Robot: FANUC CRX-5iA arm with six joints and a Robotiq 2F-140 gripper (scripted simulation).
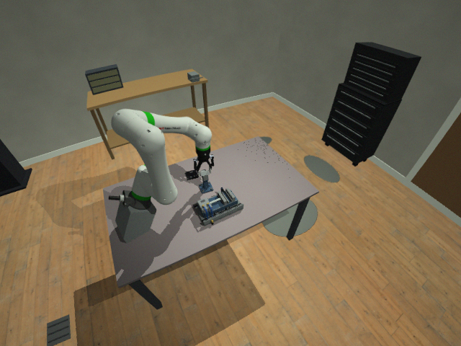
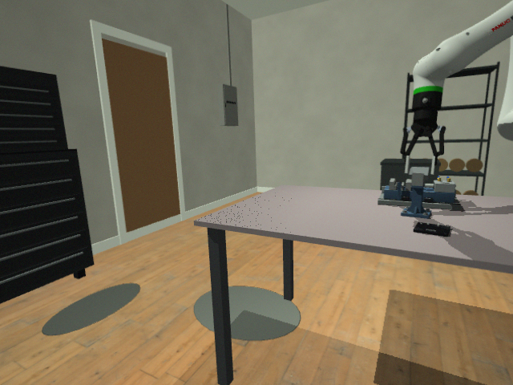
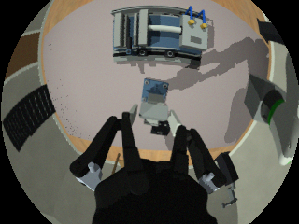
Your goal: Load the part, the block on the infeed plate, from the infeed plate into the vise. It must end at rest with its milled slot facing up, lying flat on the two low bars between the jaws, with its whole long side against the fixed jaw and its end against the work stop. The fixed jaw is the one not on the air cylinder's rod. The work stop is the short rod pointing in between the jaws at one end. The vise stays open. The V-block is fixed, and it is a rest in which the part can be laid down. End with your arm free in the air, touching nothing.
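My hand is 30 mm above the part. The rest, counted from my hand: air cylinder 90 mm behind, 210 mm to the right, 100 mm below; vise 10 mm ahead, 200 mm to the right, 140 mm below; black infeed plate 50 mm behind, 190 mm to the left, 180 mm below.
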